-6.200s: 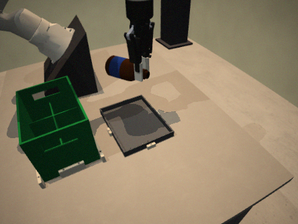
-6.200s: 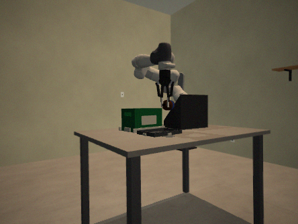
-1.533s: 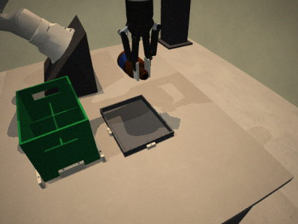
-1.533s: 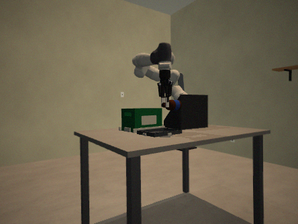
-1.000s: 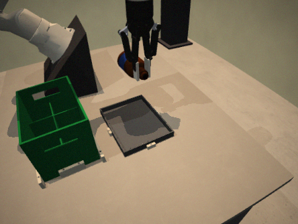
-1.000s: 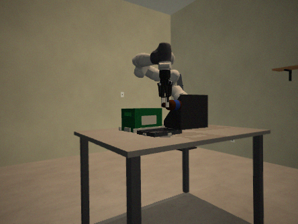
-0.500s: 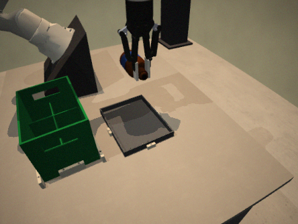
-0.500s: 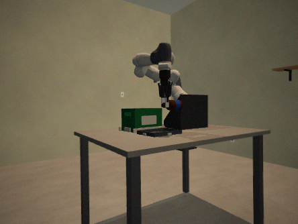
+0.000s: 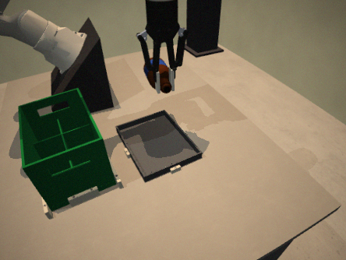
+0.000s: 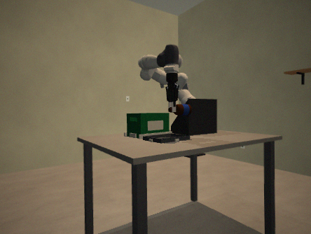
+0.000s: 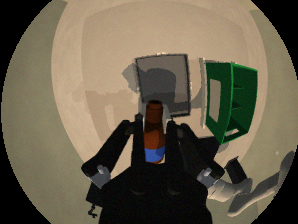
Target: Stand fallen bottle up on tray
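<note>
My hand is 50 mm past the bottle, 10 mm to the right of it and 20 mm above it. The rest, counted from my hand: green crate: 20 mm behind, 310 mm to the right, 130 mm below; then dark tray: 10 mm ahead, 50 mm to the right, 200 mm below.
</note>
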